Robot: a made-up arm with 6 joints.
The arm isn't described. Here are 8 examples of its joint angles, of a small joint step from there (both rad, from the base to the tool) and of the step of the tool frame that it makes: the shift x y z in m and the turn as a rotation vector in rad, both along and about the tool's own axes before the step.
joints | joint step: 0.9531 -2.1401 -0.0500 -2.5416 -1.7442 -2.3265 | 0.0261 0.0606 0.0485 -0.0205 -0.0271 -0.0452
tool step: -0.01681 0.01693 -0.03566 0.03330 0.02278 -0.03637
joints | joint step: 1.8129 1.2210 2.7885 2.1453 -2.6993 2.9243 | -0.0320 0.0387 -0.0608 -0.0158 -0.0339 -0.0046
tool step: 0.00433 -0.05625 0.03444 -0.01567 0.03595 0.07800
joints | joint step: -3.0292 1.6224 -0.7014 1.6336 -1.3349 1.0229 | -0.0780 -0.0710 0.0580 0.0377 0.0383 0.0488
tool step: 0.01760 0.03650 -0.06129 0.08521 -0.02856 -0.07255
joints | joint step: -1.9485 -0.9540 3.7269 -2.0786 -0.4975 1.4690 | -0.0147 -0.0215 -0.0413 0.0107 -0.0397 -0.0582
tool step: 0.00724 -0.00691 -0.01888 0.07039 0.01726 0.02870
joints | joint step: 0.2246 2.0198 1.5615 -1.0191 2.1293 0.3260 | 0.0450 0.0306 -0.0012 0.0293 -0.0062 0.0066
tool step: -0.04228 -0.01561 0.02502 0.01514 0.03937 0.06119
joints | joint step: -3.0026 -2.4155 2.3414 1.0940 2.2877 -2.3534 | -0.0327 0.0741 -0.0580 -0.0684 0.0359 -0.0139
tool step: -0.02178 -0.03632 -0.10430 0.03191 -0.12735 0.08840
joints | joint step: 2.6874 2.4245 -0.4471 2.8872 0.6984 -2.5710 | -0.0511 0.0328 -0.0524 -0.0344 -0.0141 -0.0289
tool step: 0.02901 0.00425 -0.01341 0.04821 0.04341 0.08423
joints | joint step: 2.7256 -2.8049 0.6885 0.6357 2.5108 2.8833 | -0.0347 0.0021 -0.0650 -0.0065 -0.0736 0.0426
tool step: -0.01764 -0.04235 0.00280 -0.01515 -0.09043 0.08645
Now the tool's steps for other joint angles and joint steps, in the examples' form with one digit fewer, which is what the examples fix.
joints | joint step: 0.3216 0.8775 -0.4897 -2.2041 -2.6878 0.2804 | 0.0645 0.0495 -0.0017 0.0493 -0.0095 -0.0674
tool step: -0.0154 -0.0350 0.0040 0.1901 -0.0088 -0.0076
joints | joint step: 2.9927 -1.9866 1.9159 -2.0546 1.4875 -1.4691 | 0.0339 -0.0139 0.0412 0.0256 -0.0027 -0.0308
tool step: 0.0190 -0.0043 -0.0493 0.0863 0.0549 -0.0017
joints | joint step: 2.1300 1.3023 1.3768 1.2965 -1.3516 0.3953 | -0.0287 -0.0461 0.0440 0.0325 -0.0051 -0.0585
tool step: -0.0002 -0.0657 -0.0532 0.1430 0.0289 -0.0483
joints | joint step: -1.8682 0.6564 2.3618 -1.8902 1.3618 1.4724 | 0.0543 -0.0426 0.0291 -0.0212 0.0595 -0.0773
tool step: -0.0361 0.0414 0.0471 0.1603 0.0542 -0.0529
